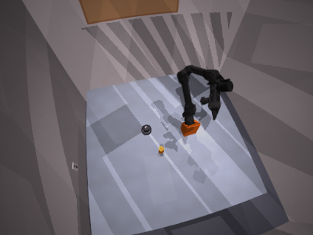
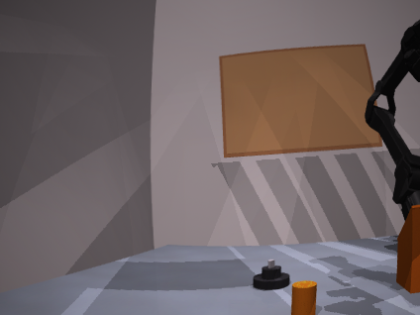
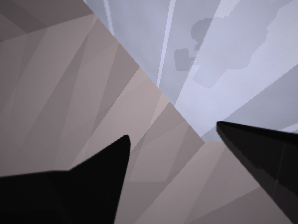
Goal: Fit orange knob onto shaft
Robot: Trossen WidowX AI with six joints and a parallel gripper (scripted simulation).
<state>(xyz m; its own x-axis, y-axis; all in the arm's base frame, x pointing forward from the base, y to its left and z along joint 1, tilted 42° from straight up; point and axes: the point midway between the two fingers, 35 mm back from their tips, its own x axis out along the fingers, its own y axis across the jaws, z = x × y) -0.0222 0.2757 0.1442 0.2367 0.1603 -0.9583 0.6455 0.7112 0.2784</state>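
My gripper tip is 31 cm short of the orange knob, 5 cm to the left of it and 35 cm above it. The rest, counted from my gripper tip: pedestal: 35 cm ahead, 27 cm to the right, 36 cm below.
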